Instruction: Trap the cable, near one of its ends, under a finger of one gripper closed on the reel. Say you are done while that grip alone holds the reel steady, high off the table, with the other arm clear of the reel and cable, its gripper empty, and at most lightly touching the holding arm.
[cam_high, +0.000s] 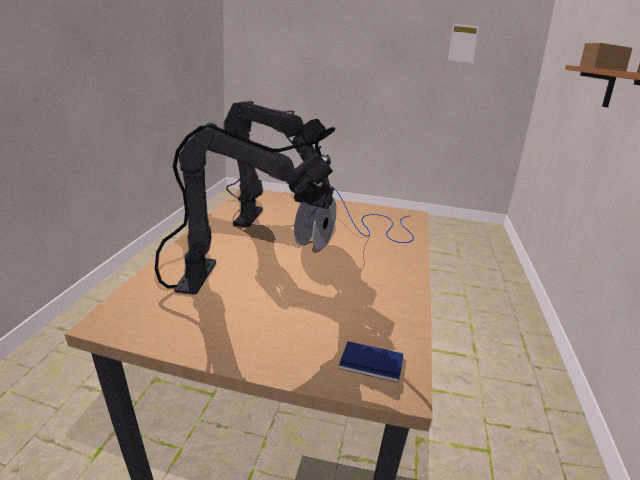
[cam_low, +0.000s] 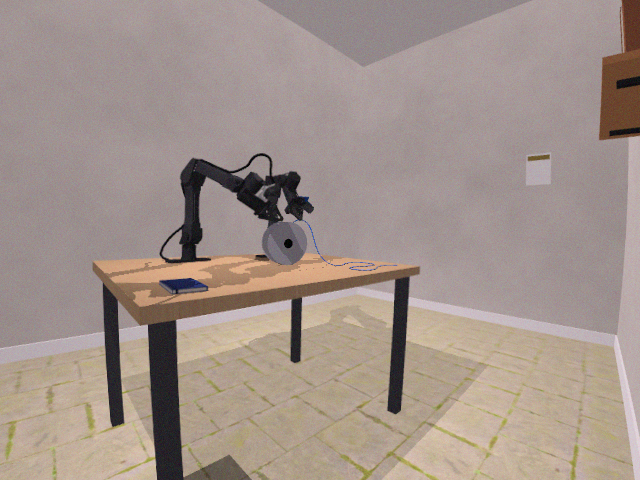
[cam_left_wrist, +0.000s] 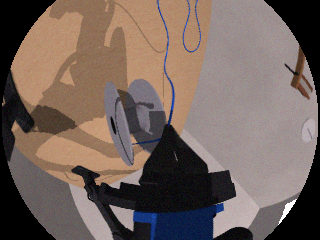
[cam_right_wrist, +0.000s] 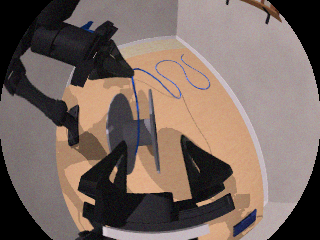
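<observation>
My left gripper is now 11 cm above the grey reel, 7 cm to the left of it and 2 cm past it. The rest, counted from my left hand: blue book (64 cm to the right, 22 cm ahead, 20 cm below).
Right now my right hand is 20 mm past the grey reel, 60 mm to the right of it and 110 mm above it. From my right hand the other things lie so: blue book (230 mm ahead, 510 mm to the right, 200 mm below).
</observation>
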